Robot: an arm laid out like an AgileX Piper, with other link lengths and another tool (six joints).
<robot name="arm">
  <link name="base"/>
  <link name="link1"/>
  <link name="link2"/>
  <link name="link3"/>
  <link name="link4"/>
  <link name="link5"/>
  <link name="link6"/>
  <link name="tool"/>
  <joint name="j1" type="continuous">
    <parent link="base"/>
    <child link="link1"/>
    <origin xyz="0 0 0.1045" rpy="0 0 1.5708"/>
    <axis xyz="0 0 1"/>
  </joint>
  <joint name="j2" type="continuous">
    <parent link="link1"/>
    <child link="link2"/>
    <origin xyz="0 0 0" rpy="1.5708 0 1.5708"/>
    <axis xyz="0 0 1"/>
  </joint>
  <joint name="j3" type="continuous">
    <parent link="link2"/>
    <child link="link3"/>
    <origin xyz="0.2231 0.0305 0" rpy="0 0 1.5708"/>
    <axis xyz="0 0 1"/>
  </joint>
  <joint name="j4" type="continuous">
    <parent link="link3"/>
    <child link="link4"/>
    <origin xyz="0.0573 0.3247 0" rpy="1.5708 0 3.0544"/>
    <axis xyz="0 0 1"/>
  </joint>
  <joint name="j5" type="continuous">
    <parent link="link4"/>
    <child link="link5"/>
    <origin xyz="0 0 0" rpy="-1.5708 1.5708 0"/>
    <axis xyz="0 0 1"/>
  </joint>
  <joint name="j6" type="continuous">
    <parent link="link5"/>
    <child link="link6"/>
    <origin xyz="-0.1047 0 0" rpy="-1.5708 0 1.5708"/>
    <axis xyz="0 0 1"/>
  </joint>
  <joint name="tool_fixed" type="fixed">
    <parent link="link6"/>
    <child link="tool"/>
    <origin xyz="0.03 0.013 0.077" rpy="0 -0.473 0.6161"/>
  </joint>
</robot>
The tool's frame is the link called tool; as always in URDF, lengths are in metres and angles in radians. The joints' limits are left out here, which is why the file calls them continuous.
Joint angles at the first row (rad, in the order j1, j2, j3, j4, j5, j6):
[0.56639, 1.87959, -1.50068, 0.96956, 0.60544, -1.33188]
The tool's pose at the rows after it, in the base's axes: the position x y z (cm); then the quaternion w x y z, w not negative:
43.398, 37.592, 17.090, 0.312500, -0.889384, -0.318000, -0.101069
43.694, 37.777, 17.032, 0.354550, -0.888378, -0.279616, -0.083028
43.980, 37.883, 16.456, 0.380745, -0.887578, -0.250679, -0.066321
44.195, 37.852, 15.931, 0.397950, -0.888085, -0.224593, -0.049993
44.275, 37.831, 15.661, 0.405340, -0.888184, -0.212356, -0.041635
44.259, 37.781, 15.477, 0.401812, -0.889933, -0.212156, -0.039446
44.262, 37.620, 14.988, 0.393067, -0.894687, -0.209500, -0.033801
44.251, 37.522, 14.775, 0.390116, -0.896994, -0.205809, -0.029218
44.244, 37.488, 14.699, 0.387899, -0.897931, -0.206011, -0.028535
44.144, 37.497, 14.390, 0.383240, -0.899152, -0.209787, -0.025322
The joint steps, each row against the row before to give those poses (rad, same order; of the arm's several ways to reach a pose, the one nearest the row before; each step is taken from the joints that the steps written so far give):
[-0.00150, 0.00001, -0.00001, 0.03981, -0.00381, 0.06875]
[0.00000, 0.01150, 0.00000, 0.07810, -0.00309, 0.04386]
[-0.00001, 0.01647, 0.00001, 0.05007, -0.00345, 0.03361]
[0.00001, 0.01025, 0.00000, 0.01811, -0.00212, 0.05023]
[0.00000, 0.00462, -0.00002, 0.00560, 0.00000, 0.02607]
[-0.00001, 0.00076, 0.00000, -0.01485, 0.00108, 0.01113]
[0.00000, 0.00217, 0.00003, -0.03881, 0.00073, 0.03263]
[0.00000, 0.00002, -0.00003, -0.02093, 0.00190, 0.02463]
[0.00000, 0.00001, 0.00001, -0.00838, 0.00045, 0.00529]
[0.00001, 0.00331, 0.00000, -0.01166, 0.00611, 0.00082]

